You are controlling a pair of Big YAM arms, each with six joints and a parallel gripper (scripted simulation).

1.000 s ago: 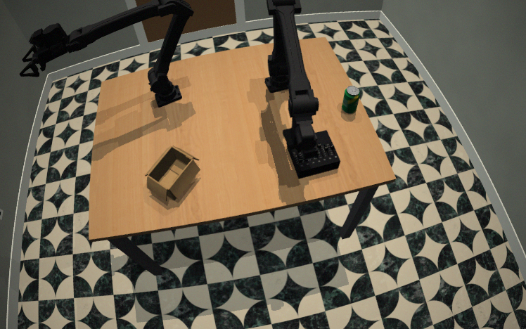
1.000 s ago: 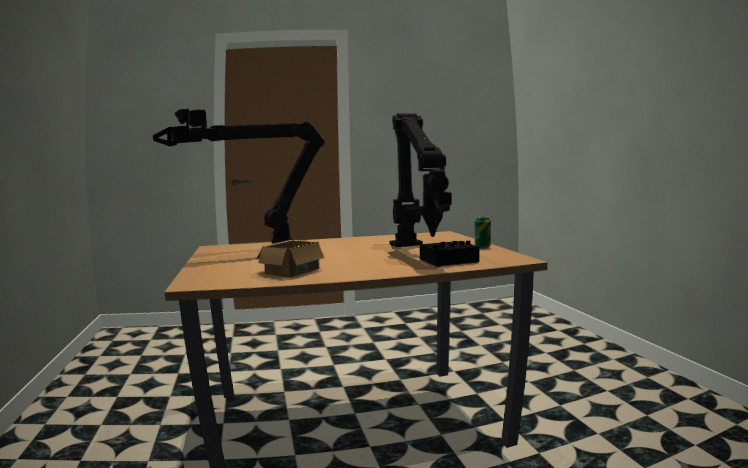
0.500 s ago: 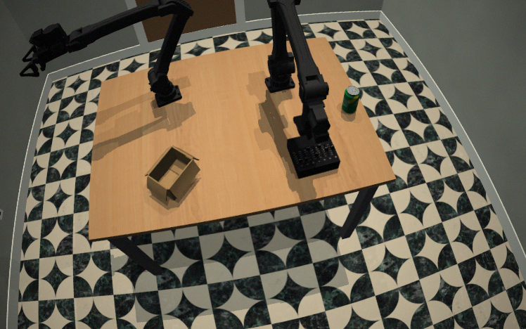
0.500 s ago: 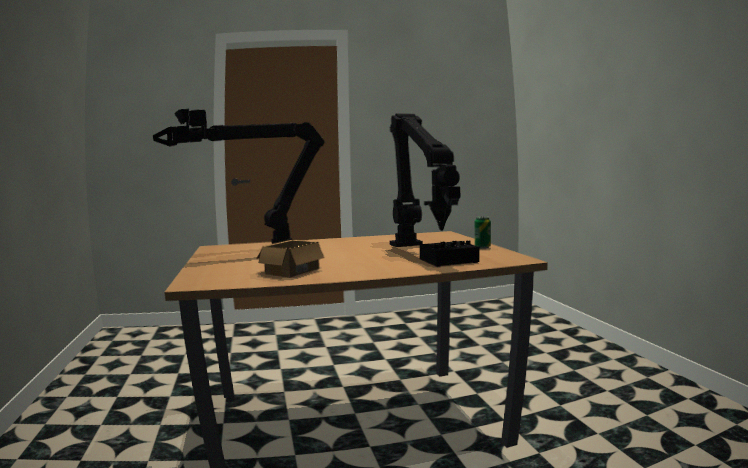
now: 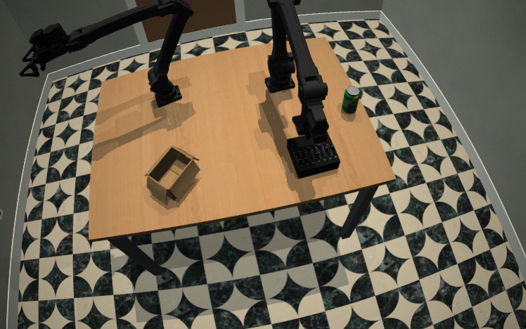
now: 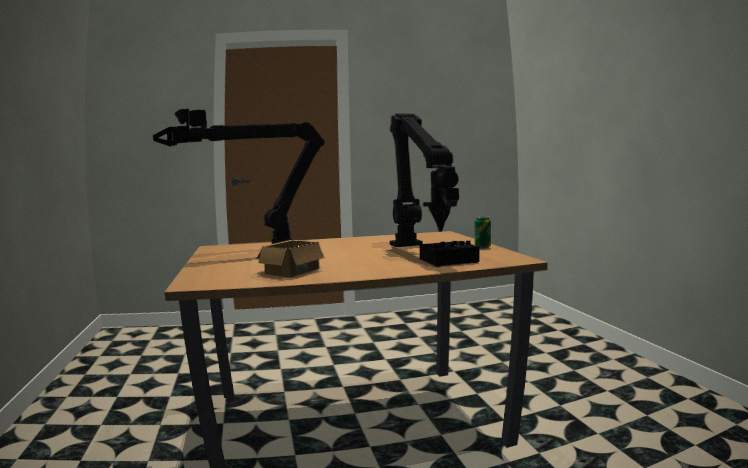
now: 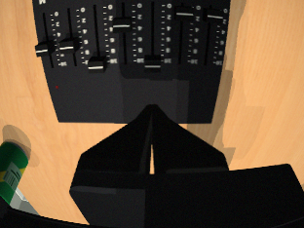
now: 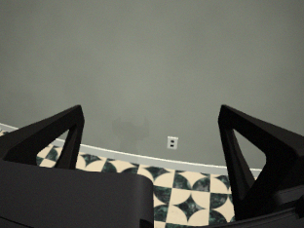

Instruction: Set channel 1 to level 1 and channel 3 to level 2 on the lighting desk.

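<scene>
Now: left hand 20 mm short of the channel 3 knob and 40 mm above it. Round my left hand: channel 1 fader knob (70 mm ahead, 30 mm to the right, 40 mm below); then channel 2 cap (60 mm ahead, 10 mm to the right, 40 mm below); then channel 4 fader cap (50 mm ahead, 30 mm to the left, 40 mm below).
</scene>
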